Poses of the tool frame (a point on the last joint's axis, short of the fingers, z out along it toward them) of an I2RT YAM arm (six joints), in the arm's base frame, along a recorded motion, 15 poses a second.
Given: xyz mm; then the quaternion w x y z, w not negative.
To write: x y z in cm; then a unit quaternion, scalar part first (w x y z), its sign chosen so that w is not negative. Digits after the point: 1 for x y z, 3 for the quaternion.
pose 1, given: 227 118 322 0.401 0.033 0.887 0.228
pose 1, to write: 22.7 11.8 32.2 0.401 0.033 0.887 0.228
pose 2, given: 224 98 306 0.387 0.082 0.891 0.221
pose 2, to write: 22.4 9.8 30.6 0.387 0.082 0.891 0.221
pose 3, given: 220 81 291 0.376 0.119 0.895 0.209
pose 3, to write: 22.0 8.1 29.1 0.376 0.119 0.895 0.209
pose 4, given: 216 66 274 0.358 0.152 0.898 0.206
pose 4, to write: 21.6 6.6 27.4 0.358 0.152 0.898 0.206
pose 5, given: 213 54 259 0.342 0.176 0.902 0.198
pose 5, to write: 21.3 5.4 25.9 0.342 0.176 0.902 0.198
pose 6, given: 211 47 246 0.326 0.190 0.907 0.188
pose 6, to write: 21.1 4.7 24.6 0.326 0.190 0.907 0.188
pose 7, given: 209 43 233 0.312 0.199 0.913 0.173
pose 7, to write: 20.9 4.3 23.3 0.312 0.199 0.913 0.173
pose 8, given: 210 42 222 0.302 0.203 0.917 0.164
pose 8, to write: 21.0 4.2 22.2 0.302 0.203 0.917 0.164
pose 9, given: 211 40 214 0.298 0.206 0.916 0.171
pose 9, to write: 21.1 4.0 21.4 0.298 0.206 0.916 0.171
